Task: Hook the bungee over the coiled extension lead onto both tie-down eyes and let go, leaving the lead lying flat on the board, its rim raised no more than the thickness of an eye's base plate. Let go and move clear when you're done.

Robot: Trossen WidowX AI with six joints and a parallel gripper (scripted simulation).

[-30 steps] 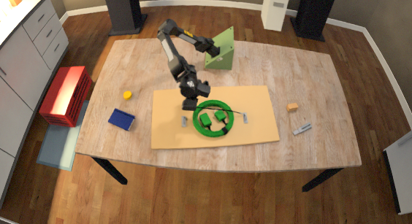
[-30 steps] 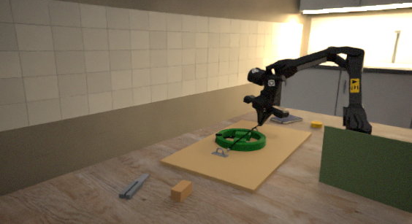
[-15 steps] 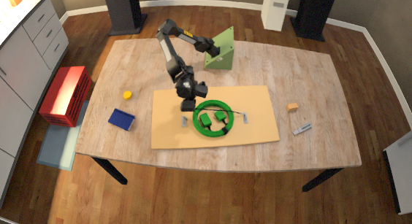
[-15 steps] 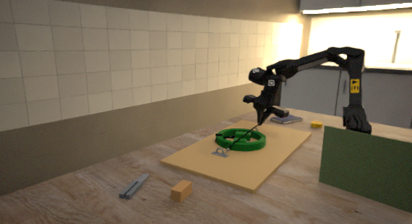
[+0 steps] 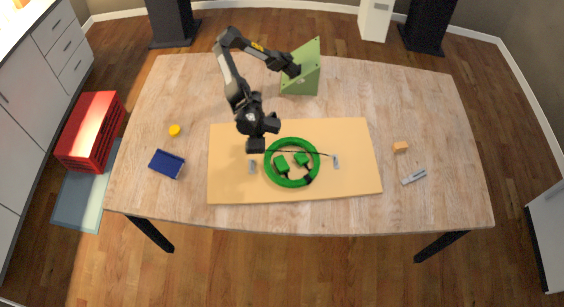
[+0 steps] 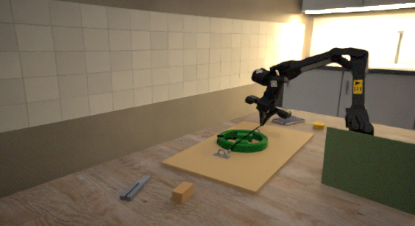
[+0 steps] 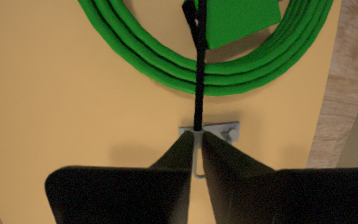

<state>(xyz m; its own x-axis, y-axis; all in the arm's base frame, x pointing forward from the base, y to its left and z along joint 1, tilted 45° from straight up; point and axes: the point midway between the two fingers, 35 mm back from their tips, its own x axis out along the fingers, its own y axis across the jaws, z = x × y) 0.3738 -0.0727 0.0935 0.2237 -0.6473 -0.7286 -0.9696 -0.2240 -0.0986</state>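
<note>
My hand is 20 mm short of the coiled extension lead, 120 mm to the right of it and 70 mm above it. From my hand the other things lie so: grey clamp 60 mm ahead, 590 mm to the left, 90 mm below; then yellow disc 100 mm behind, 350 mm to the right, 90 mm below.
</note>
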